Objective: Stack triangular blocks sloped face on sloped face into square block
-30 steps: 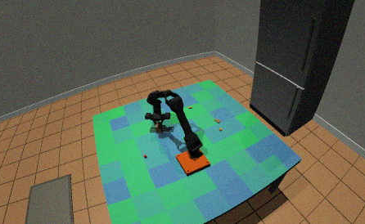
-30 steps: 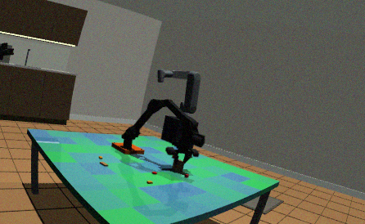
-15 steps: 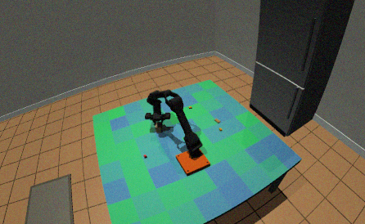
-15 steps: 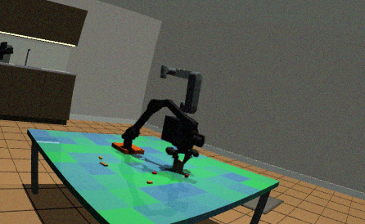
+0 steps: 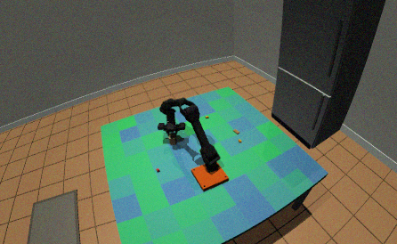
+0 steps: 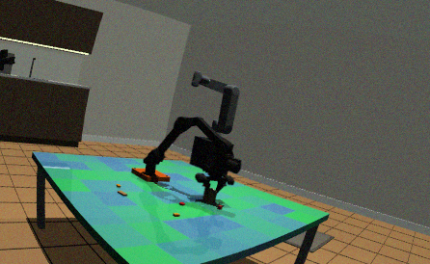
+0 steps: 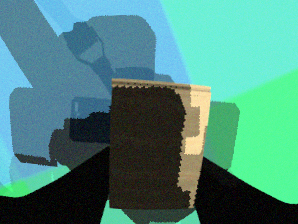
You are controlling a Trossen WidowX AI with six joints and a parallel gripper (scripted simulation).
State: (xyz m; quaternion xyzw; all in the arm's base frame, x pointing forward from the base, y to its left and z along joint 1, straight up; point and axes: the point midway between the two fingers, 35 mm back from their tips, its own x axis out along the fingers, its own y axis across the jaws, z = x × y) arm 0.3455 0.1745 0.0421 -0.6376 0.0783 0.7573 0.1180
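Right now my gripper tip is 10 mm below the tan triangular block. Round my gripper tip: tan piece: 60 mm behind, 460 mm to the right, 30 mm below.
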